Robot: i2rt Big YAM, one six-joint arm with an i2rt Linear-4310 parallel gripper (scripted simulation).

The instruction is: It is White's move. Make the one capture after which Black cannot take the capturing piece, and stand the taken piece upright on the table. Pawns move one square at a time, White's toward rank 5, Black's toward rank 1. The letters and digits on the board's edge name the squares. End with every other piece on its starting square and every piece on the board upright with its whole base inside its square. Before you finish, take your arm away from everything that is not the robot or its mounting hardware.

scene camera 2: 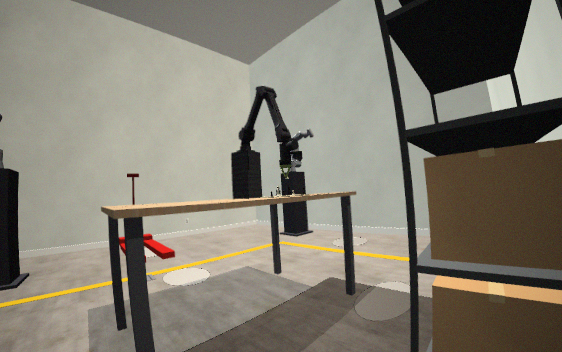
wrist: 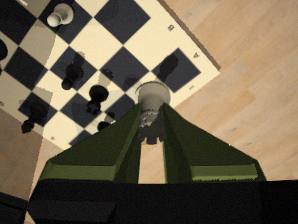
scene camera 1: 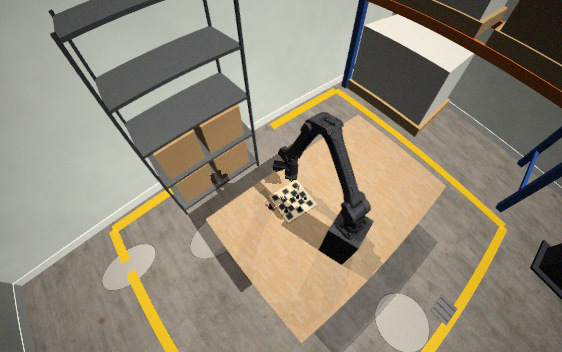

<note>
I see my gripper (wrist: pixel 151 112) and a chessboard (scene camera 1: pixel 290 191).
The chessboard is seen too in the wrist view (wrist: pixel 119 52).
</note>
